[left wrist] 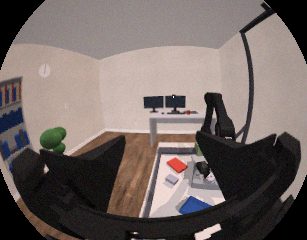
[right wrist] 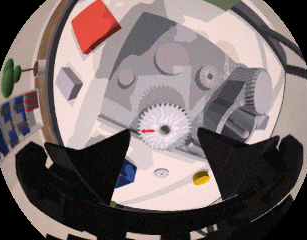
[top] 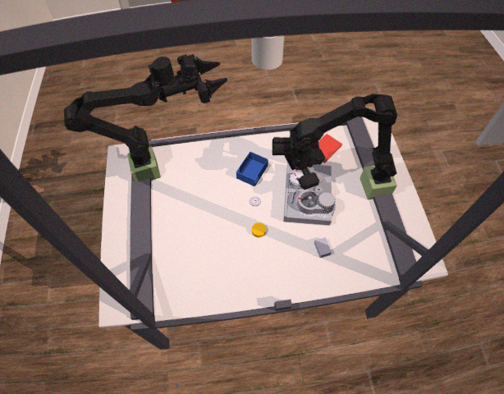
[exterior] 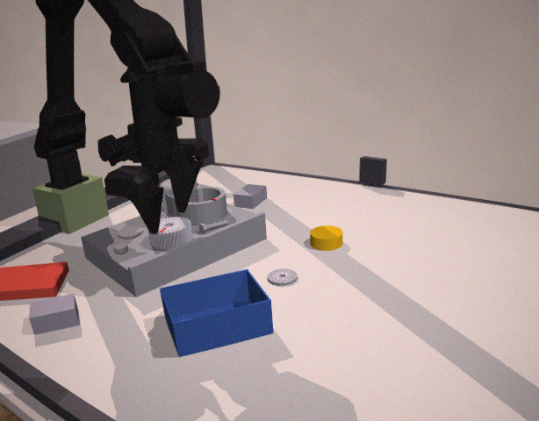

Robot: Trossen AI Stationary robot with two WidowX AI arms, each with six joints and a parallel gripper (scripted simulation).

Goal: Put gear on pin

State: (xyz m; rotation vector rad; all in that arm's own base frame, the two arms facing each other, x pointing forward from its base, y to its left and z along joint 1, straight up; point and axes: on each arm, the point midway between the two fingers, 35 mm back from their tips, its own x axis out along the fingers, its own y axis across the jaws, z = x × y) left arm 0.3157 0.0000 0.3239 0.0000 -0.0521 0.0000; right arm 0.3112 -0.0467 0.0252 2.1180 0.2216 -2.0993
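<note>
My right hand is 5 cm above the gear. From my right hand the other things lie so: yellow disc: 19 cm behind, 13 cm to the left, 9 cm below; blue bin: 6 cm ahead, 17 cm to the left, 9 cm below; red slab: 20 cm ahead, 12 cm to the right, 10 cm below.
</note>
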